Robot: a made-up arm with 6 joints.
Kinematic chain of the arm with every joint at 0, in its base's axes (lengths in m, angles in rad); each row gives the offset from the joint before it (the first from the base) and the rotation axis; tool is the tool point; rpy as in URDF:
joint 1: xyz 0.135 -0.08 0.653 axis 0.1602 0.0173 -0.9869
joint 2: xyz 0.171 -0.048 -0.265 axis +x
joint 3: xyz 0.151 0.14 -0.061 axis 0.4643 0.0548 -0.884
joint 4: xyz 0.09 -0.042 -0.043 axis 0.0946 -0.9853 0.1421
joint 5: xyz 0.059 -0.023 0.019 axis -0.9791 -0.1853 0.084
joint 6: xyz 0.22 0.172 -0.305 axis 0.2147 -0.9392 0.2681
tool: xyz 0.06 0.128 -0.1 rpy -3.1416 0 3.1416
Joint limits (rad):
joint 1: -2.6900..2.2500
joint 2: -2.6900..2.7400
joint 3: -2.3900..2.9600
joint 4: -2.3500..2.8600
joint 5: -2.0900..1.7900
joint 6: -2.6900..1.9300
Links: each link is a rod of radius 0.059 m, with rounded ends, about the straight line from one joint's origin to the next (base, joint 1, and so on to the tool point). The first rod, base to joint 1, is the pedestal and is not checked.
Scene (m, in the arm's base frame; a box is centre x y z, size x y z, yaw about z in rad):
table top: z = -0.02
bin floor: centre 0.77 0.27 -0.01 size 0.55 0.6 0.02 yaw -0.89
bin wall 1: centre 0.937 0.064 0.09 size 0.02 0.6 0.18 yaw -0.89
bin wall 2: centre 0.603 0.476 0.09 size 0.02 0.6 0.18 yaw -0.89
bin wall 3: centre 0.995 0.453 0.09 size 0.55 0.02 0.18 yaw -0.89
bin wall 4: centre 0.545 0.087 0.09 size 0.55 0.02 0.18 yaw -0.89
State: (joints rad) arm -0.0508 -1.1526 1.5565 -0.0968 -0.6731 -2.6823
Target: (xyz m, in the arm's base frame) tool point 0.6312 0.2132 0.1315
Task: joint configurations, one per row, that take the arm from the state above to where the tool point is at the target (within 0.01 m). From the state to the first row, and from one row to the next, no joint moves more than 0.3 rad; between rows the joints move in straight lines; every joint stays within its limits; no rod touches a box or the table.
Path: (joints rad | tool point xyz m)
1: -0.1232 -1.2839 1.3146 0.1889 -0.8728 -2.6849 | 0.8652 -0.0236 0.3405
2: -0.1957 -1.4152 1.0727 0.4747 -1.0725 -2.6874 | 0.7809 0.1420 0.2653
3: -0.2681 -1.5465 0.8307 0.7604 -1.2722 -2.6900 | 0.6312 0.2132 0.1315

